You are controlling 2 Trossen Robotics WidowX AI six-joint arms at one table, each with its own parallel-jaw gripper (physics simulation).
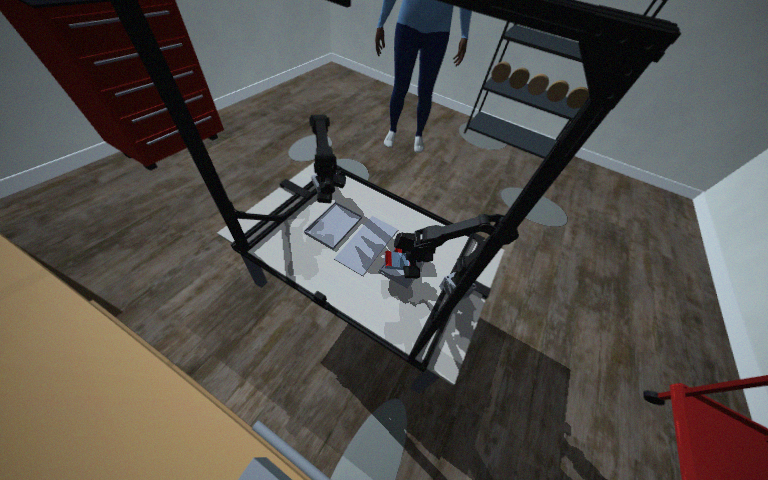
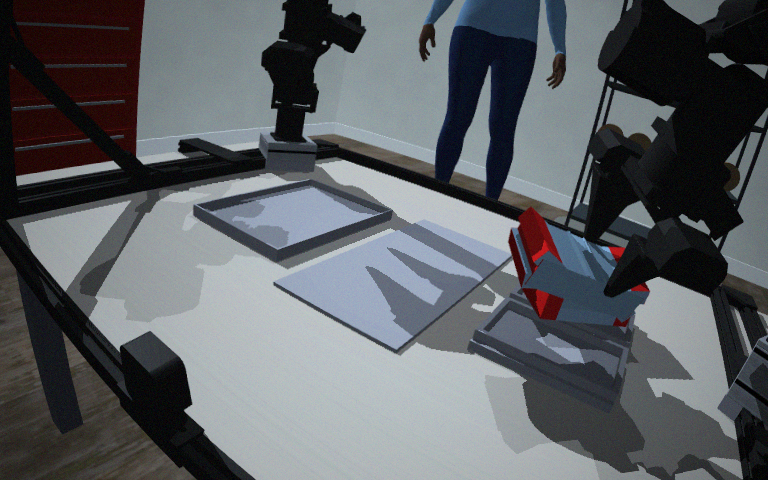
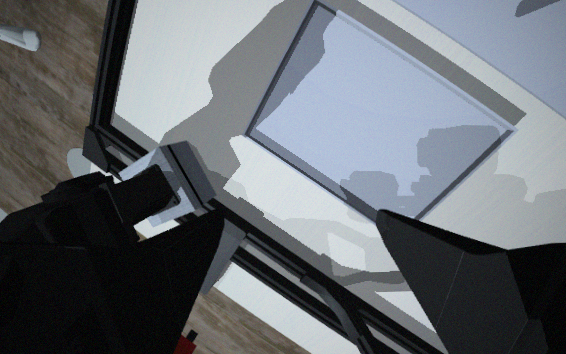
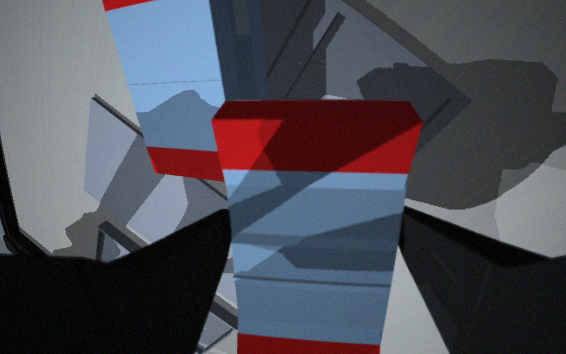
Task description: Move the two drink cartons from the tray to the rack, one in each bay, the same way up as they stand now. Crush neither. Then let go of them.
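Where they show: left gripper, between the fingertips: (image 2: 295, 98) (image 3: 300, 216); right gripper, between the fingertips: (image 1: 403, 260) (image 2: 596, 267) (image 4: 312, 218); left arm's base, origin of its link: (image 2: 287, 138) (image 3: 155, 190).
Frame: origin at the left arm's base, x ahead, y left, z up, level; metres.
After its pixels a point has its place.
My right gripper (image 1: 408, 262) @(y 0.124, x 0.681, z 0.056 m) (image 2: 601, 263) @(y 0.124, x 0.681, z 0.056 m) (image 4: 312, 218) @(y 0.124, x 0.681, z 0.056 m) is shut on a blue-and-red carton (image 1: 398, 259) @(y 0.101, x 0.673, z 0.069 m) (image 2: 577, 249) @(y 0.101, x 0.669, z 0.070 m) (image 4: 315, 250) @(y 0.114, x 0.680, z 0.064 m), holding it tilted by its sides near the rack (image 1: 395, 276) @(y 0.098, x 0.689, z -0.047 m) (image 2: 538, 369) @(y 0.081, x 0.693, z -0.046 m). The other carton (image 1: 398, 250) @(y 0.148, x 0.604, z 0.021 m) (image 2: 546, 306) @(y 0.137, x 0.628, z -0.020 m) (image 4: 175, 75) @(y 0.205, x 0.624, z 0.021 m) is at the rack, close beside and partly behind the held one; whether they touch is unclear. The grey tray (image 1: 320, 240) @(y -0.146, x 0.371, z -0.043 m) (image 2: 237, 234) @(y -0.147, x 0.371, z -0.048 m) (image 3: 310, 176) @(y -0.076, x 0.211, z -0.047 m) holds no carton. My left gripper (image 1: 333, 189) @(y -0.056, x 0.234, z 0.113 m) (image 3: 300, 216) @(y -0.056, x 0.234, z 0.113 m) is open and empty near the tray.
A flat grey board (image 1: 353, 257) @(y -0.037, x 0.517, z -0.052 m) (image 2: 339, 300) @(y -0.062, x 0.533, z -0.052 m) lies between tray and rack. Black rails (image 1: 362, 331) @(y -0.144, x 0.848, z -0.069 m) edge the table, with a dark block (image 2: 155, 370) @(y -0.248, x 0.682, z -0.002 m) on the front rail. A person (image 1: 420, 67) (image 2: 491, 84) stands behind the table.
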